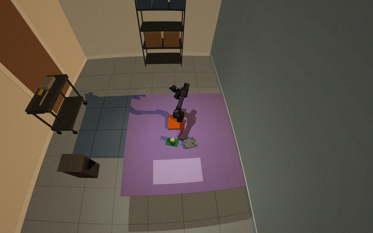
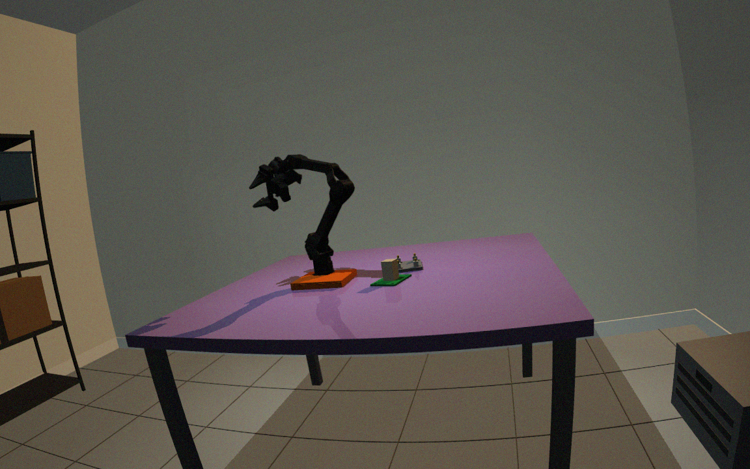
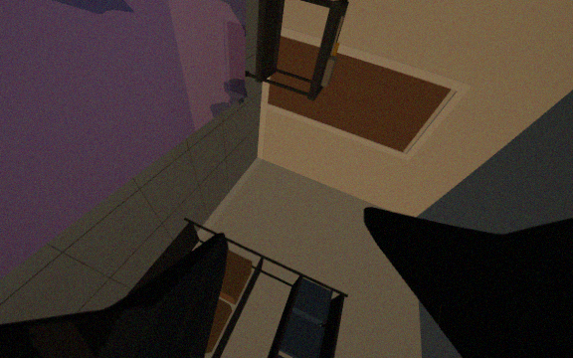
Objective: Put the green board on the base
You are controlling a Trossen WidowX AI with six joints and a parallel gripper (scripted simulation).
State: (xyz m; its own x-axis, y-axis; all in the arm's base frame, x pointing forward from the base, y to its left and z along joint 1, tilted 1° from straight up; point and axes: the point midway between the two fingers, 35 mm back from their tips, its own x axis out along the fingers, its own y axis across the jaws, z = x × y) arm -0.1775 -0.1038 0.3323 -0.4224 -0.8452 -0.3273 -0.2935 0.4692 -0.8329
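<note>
Now: the green board 480 mm ahead of my gripper tip, 330 mm below it and 70 mm to the left of it. From my gripper tip the other things lie so: grey base (480 mm ahead, 340 mm below, 270 mm to the left).
</note>
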